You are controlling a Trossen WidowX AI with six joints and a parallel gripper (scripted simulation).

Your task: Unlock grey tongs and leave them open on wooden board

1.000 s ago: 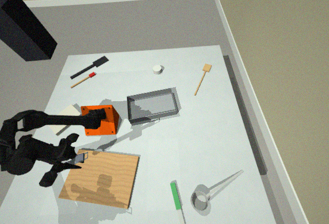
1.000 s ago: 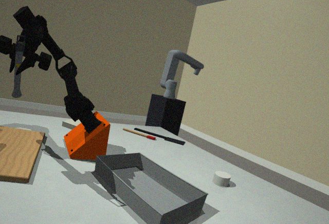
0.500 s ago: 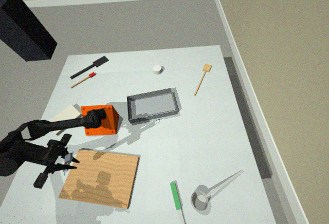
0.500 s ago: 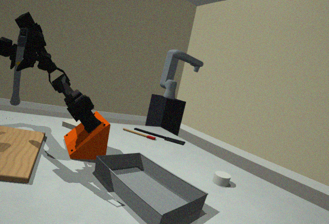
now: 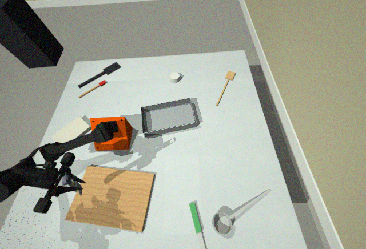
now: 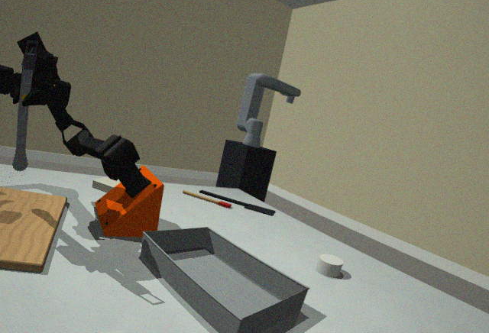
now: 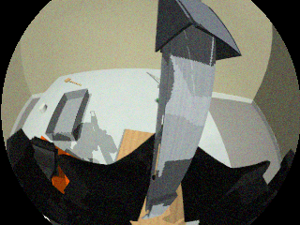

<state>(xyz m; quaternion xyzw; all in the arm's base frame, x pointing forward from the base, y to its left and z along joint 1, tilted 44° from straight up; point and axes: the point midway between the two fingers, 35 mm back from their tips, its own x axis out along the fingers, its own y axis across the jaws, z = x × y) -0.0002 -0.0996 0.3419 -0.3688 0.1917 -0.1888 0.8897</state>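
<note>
Right now the wooden board is 26 cm below my gripper tip. The rest, counted from my gripper tip: green-handled tool: 39 cm ahead, 16 cm to the right, 26 cm below; then block: 30 cm behind, 36 cm to the left, 25 cm below; then grey roasting tin: 28 cm ahead, 39 cm to the left, 24 cm below.
</note>
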